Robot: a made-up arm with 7 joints.
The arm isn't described. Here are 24 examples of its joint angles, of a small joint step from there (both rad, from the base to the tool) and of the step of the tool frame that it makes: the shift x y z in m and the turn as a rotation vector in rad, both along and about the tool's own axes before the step.
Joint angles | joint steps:
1: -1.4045 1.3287 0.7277 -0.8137 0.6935 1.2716 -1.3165 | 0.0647 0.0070 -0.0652 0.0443 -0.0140 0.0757 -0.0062
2: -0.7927 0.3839 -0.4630 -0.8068 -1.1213 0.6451 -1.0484 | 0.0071 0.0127 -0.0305 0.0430 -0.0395 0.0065 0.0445
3: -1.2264 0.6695 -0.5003 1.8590 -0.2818 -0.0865 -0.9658 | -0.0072 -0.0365 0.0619 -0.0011 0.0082 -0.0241 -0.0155
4: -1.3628 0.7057 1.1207 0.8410 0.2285 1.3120 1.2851 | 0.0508 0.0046 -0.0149 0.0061 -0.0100 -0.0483 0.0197
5: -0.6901 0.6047 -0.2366 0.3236 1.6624 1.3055 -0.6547 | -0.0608 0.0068 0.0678 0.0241 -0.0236 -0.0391 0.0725
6: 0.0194 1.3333 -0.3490 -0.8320 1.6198 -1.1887 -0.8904 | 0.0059 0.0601 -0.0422 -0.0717 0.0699 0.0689 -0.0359
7: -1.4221 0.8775 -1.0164 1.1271 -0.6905 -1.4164 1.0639 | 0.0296 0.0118 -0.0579 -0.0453 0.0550 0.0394 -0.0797
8: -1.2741 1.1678 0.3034 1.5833 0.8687 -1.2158 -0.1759 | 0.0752 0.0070 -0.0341 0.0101 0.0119 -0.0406 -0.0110
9: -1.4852 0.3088 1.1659 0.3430 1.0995 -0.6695 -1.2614 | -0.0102 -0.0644 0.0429 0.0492 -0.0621 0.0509 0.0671
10: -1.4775 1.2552 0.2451 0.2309 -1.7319 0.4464 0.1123 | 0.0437 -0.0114 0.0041 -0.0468 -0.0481 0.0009 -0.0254
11: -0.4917 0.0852 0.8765 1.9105 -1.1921 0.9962 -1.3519 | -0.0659 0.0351 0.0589 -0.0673 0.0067 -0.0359 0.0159
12: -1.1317 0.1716 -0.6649 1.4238 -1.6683 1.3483 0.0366 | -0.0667 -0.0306 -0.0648 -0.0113 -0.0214 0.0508 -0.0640
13: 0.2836 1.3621 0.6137 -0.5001 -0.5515 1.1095 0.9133 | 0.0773 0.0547 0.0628 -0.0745 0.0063 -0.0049 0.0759
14: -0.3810 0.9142 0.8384 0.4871 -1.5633 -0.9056 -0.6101 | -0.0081 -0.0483 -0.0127 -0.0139 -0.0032 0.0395 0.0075
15: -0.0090 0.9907 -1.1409 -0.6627 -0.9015 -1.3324 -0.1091 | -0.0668 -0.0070 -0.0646 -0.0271 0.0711 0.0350 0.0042
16: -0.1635 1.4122 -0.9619 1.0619 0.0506 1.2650 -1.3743 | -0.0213 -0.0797 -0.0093 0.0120 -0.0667 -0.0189 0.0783
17: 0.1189 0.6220 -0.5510 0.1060 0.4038 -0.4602 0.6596 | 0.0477 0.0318 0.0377 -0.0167 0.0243 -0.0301 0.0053
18: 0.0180 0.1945 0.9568 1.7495 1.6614 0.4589 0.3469 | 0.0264 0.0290 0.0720 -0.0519 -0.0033 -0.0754 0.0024
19: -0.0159 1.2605 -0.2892 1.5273 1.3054 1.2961 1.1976 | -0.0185 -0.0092 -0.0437 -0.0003 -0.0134 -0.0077 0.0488
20: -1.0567 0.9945 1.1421 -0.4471 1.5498 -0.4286 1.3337 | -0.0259 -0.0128 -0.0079 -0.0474 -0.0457 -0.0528 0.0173
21: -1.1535 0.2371 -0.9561 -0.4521 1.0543 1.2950 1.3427 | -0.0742 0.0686 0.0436 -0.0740 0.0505 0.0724 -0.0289
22: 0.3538 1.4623 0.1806 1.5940 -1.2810 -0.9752 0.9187 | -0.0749 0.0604 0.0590 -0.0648 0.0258 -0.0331 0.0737
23: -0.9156 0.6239 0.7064 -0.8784 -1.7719 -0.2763 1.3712 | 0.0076 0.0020 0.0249 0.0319 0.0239 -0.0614 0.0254
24: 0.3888 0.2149 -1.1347 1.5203 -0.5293 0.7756 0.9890 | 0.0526 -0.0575 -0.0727 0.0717 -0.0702 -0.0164 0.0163
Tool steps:
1: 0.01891 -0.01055 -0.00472 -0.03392 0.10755 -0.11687
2: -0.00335 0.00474 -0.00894 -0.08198 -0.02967 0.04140
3: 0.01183 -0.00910 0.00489 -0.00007 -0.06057 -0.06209
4: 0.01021 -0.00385 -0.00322 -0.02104 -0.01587 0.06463
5: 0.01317 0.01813 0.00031 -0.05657 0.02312 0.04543
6: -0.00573 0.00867 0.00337 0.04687 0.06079 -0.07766
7: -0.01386 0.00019 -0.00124 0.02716 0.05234 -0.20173
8: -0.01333 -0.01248 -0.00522 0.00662 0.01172 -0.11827
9: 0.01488 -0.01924 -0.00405 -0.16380 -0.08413 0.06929
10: -0.00085 -0.00184 -0.00886 -0.03212 0.03974 -0.05787
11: 0.03592 -0.01207 -0.00193 0.06825 0.08731 -0.08739
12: -0.00196 -0.02477 -0.00021 0.09121 0.05146 -0.02742
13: -0.01017 0.00728 0.00894 0.01068 -0.10629 0.09461
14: -0.01277 -0.00093 -0.00498 -0.04253 0.04842 0.04369
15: 0.00550 -0.00814 -0.00408 -0.04690 0.02923 -0.10251
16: 0.00820 -0.02055 0.01304 0.07558 -0.02146 -0.01857
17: -0.00934 0.00822 -0.00418 0.02853 -0.00550 -0.00333
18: 0.00845 0.00837 -0.00954 -0.10807 -0.00729 0.02287
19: 0.00276 0.00429 0.00146 -0.01881 -0.00023 0.06586
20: 0.00923 0.00200 0.00168 -0.04348 0.02715 0.08493
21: 0.02442 -0.00137 -0.00344 0.03052 0.01975 0.13804
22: 0.00014 -0.02443 0.01775 -0.16694 0.03506 0.11486
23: 0.00514 0.00102 0.00675 -0.06659 -0.06646 0.04373
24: -0.01181 -0.01814 -0.01262 0.05970 0.00878 -0.01459
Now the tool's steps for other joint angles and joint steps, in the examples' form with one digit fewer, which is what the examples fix.
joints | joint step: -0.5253 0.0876 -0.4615 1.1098 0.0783 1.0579 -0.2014 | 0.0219 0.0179 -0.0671 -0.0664 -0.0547 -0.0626 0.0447
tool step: -0.0025 -0.0044 0.0032 0.0395 -0.0973 0.0357
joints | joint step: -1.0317 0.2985 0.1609 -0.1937 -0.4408 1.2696 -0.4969 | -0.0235 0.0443 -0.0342 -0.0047 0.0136 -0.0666 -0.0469
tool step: -0.0014 -0.0038 0.0087 0.0954 -0.0383 -0.0194
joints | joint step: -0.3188 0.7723 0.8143 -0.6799 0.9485 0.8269 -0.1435 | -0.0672 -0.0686 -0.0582 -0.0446 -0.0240 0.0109 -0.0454
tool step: -0.0084 -0.0026 0.0073 -0.1161 -0.0013 -0.0923
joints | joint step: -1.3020 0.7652 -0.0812 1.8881 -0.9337 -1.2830 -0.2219 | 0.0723 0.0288 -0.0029 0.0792 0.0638 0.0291 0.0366
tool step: -0.0190 0.0289 -0.0058 0.1346 0.1210 -0.0098
